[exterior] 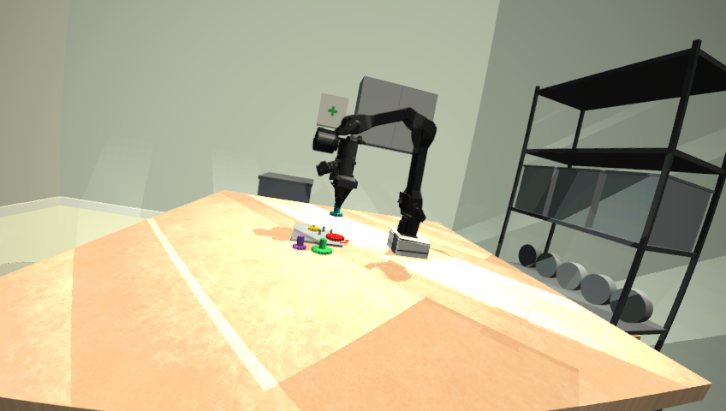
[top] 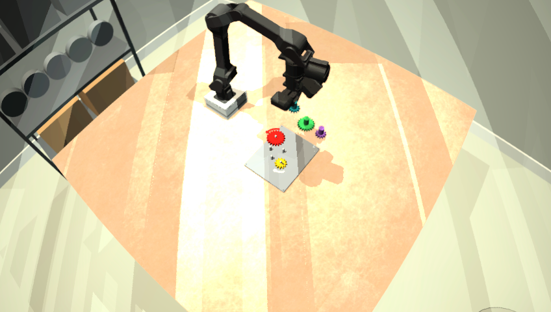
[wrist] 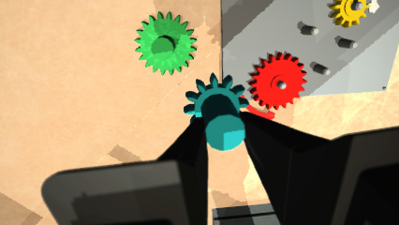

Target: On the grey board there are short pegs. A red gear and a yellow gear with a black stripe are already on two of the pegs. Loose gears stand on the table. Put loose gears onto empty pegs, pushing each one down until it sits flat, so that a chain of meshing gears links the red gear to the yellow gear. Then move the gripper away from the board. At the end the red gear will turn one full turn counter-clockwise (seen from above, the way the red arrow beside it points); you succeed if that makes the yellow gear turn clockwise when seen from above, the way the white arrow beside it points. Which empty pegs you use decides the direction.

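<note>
The red gear is 20 mm behind my gripper tip, 80 mm to the right of it and 120 mm below it. The rest, counted from my gripper tip: green gear 30 mm ahead, 40 mm to the left, 120 mm below; purple gear 100 mm ahead, 40 mm to the left, 120 mm below; teal gear 10 mm below.
</note>
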